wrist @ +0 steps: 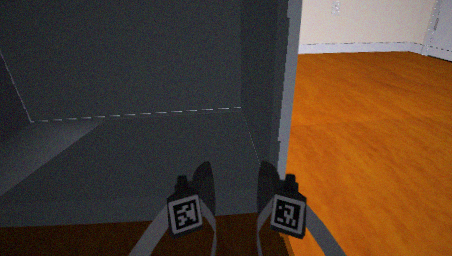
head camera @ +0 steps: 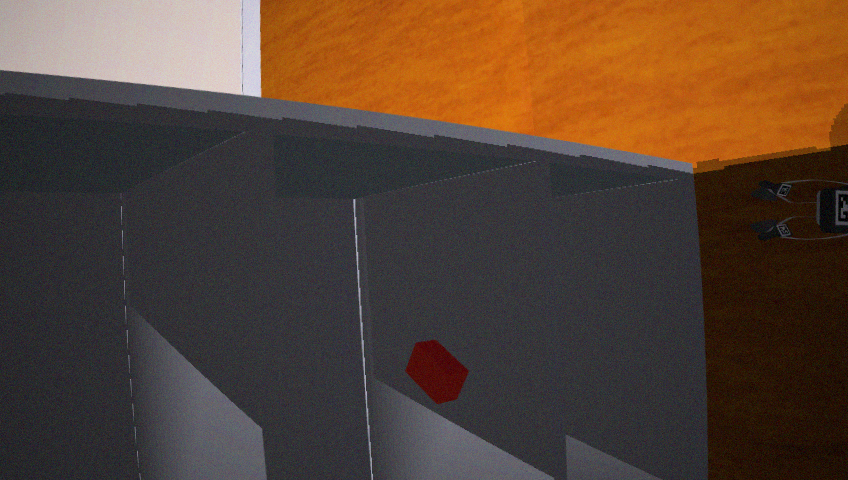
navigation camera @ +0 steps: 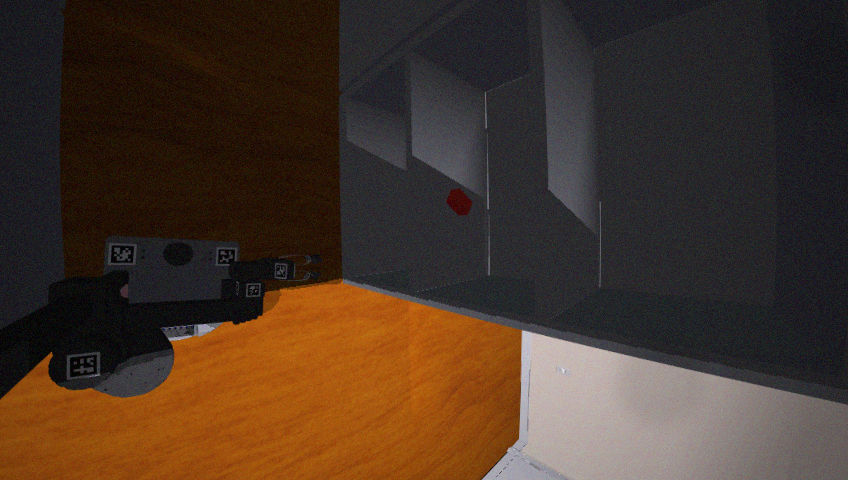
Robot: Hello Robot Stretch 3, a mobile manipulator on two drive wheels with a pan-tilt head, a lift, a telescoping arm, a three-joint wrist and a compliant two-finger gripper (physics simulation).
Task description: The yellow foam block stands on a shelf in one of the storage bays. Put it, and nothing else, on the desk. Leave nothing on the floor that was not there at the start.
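Seen in the pictures: gripper, fingertip midpoint: [head camera: 753, 210] [navigation camera: 320, 266]; robot's base, link origin: [navigation camera: 178, 252].
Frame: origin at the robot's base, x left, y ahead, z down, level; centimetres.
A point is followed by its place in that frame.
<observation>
The yellow foam block and the desk do not show in these views. The dark grey storage unit [head camera: 416, 123] {x -64.3, y -12.1, z -76.2 cm} [navigation camera: 654, 355] {x -64.3, y -11.7, z -119.3 cm} [wrist: 292, 75] has several open compartments. My gripper [head camera: 761, 209] {x -39.4, y -2.2, z -31.6 cm} [navigation camera: 313, 267] {x -39.4, y -2.2, z -31.6 cm} [wrist: 235, 179] {x -39.4, y -2.2, z -31.6 cm} is open, with a gap between its fingertips and no object between them. In the head and navigation views it is off the near end of the unit. In the wrist view it faces a dark compartment, with the unit's light edge just right of the fingers. No block shows in that stretch of compartment.
A red block [head camera: 437, 371] {x -80.1, y 23.7, z -57.9 cm} [navigation camera: 458, 202] {x -79.5, y 23.7, z -57.9 cm} sits in a compartment of the unit. Upright dividers separate the compartments. Orange wooden floor [head camera: 476, 59] {x -126.9, y -45.2, z -0.1 cm} [navigation camera: 357, 368] {x -74.7, y -57.8, z -0.1 cm} [wrist: 370, 140] lies beside the unit, and a pale wall [head camera: 119, 41] {x -255.0, y -69.9, z -61.2 cm} [navigation camera: 684, 404] {x -257.4, y -94.6, z -125.3 cm} [wrist: 380, 22] stands beyond.
</observation>
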